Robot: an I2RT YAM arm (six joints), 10 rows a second.
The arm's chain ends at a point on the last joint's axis. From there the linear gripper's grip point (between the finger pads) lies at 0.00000 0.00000 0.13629 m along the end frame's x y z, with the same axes.
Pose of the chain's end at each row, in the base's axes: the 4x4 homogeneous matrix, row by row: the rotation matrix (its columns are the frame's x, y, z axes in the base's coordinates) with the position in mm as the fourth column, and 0 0 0 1 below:
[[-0.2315 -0.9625 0.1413 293.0], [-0.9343 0.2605 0.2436 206.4], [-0.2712 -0.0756 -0.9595 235.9], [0 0 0 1]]
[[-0.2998 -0.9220 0.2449 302.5], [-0.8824 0.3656 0.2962 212.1], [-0.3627 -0.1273 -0.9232 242.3], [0 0 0 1]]
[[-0.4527 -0.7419 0.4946 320.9], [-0.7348 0.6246 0.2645 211.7], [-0.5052 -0.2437 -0.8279 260.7], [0 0 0 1]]
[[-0.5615 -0.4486 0.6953 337.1], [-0.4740 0.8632 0.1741 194.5], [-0.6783 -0.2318 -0.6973 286.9], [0 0 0 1]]
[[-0.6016 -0.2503 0.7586 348.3], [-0.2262 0.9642 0.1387 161.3], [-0.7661 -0.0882 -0.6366 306.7], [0 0 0 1]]
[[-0.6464 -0.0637 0.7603 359.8], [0.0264 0.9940 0.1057 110.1], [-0.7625 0.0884 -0.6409 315.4], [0 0 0 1]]
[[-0.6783 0.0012 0.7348 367.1], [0.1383 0.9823 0.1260 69.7], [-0.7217 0.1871 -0.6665 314.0], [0 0 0 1]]
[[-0.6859 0.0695 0.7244 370.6], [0.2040 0.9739 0.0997 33.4], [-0.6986 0.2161 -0.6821 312.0], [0 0 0 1]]
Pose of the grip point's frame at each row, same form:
[[-0.2315 -0.9625 0.1413 312.3], [-0.9343 0.2605 0.2436 239.6], [-0.2712 -0.0756 -0.9595 105.1], [0 0 0 1]]
[[-0.2998 -0.9220 0.2449 335.9], [-0.8824 0.3656 0.2962 252.5], [-0.3627 -0.1273 -0.9232 116.5], [0 0 0 1]]
[[-0.4527 -0.7419 0.4946 388.3], [-0.7348 0.6246 0.2645 247.7], [-0.5052 -0.2437 -0.8279 147.9], [0 0 0 1]]
[[-0.5615 -0.4486 0.6953 431.9], [-0.4740 0.8632 0.1741 218.2], [-0.6783 -0.2318 -0.6973 191.9], [0 0 0 1]]
[[-0.6016 -0.2503 0.7586 451.7], [-0.2262 0.9642 0.1387 180.2], [-0.7661 -0.0882 -0.6366 219.9], [0 0 0 1]]
[[-0.6464 -0.0637 0.7603 463.4], [0.0264 0.9940 0.1057 124.5], [-0.7625 0.0884 -0.6409 228.1], [0 0 0 1]]
[[-0.6783 0.0012 0.7348 467.2], [0.1383 0.9823 0.1260 86.9], [-0.7217 0.1871 -0.6665 223.2], [0 0 0 1]]
[[-0.6859 0.0695 0.7244 469.3], [0.2040 0.9739 0.0997 47.0], [-0.6986 0.2161 -0.6821 219.0], [0 0 0 1]]

